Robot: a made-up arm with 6 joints.
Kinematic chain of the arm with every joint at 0, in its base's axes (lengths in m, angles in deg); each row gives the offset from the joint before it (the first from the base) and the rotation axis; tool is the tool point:
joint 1: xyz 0 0 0.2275 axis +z
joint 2: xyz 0 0.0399 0 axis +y
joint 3: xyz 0 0 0.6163 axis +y
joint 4: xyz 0 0 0.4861 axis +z
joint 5: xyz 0 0 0 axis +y
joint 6: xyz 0 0 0.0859 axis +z
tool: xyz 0 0 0
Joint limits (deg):
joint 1: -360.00..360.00
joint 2: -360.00..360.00
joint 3: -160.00..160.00
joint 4: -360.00..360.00
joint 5: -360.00..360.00
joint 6: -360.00..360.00
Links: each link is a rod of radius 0.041 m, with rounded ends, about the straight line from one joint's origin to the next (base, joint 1, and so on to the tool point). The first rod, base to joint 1, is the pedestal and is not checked.
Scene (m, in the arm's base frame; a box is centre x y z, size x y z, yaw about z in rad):
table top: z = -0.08
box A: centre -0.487 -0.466 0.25 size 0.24 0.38 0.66 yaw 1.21
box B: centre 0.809 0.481 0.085 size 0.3 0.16 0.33 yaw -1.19
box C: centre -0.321 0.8 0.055 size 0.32 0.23 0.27 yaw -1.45
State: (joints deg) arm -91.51 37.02 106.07 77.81 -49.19 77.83
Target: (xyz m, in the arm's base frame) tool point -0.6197 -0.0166 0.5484
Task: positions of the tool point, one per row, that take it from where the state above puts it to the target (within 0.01 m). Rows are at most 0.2 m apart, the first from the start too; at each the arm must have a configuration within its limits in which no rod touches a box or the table.
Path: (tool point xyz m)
1: -0.1022 -0.6765 0.4608
2: -0.1488 -0.6027 0.6198
3: -0.1728 -0.4905 0.7616
4: -0.1669 -0.3491 0.8773
5: -0.1269 -0.1902 0.9590
6: -0.2295 -0.2437 0.9026
7: -0.3475 -0.2518 0.8305
8: -0.4627 -0.2124 0.7455
9: -0.5580 -0.1305 0.6505
10: -0.6197 -0.0166 0.5484

